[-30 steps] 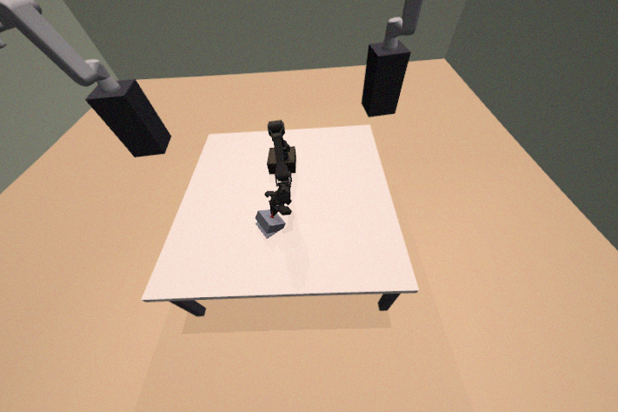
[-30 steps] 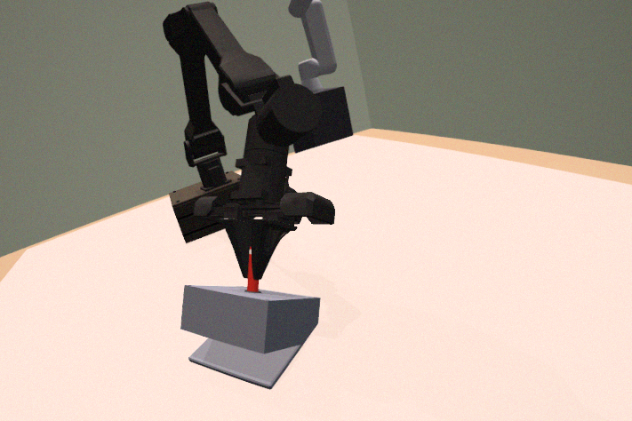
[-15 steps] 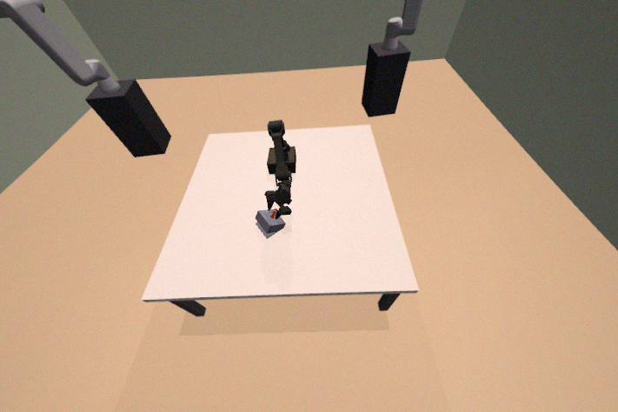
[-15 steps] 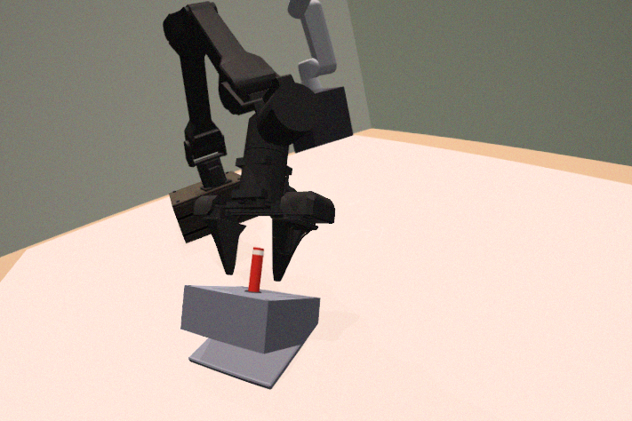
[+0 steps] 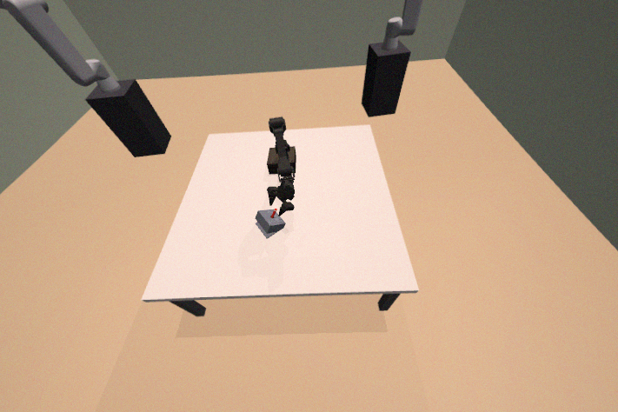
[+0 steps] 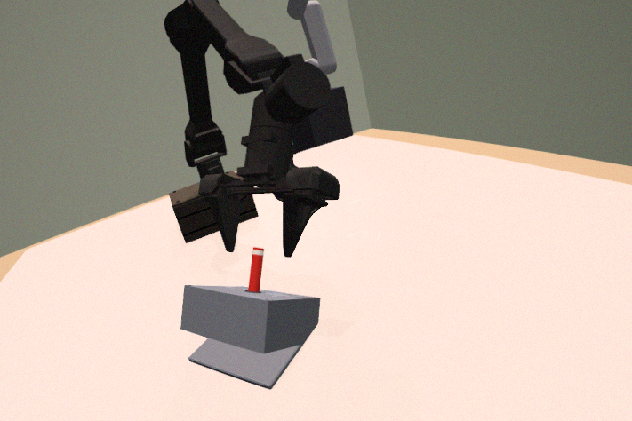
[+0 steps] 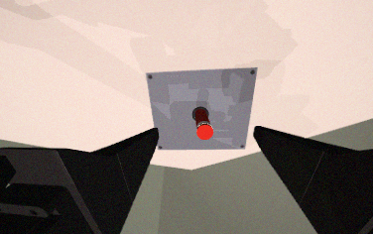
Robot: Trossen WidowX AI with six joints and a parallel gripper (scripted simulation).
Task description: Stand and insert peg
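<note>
Right now the red peg is 1 cm to the right of my gripper tip and 1 cm below it. From my gripper tip the other things lie so: flat grey base plate: 10 cm below, 5 cm to the right, 3 cm ahead; then grey sloped panel: 6 cm below, 4 cm to the right, 2 cm ahead.
</note>
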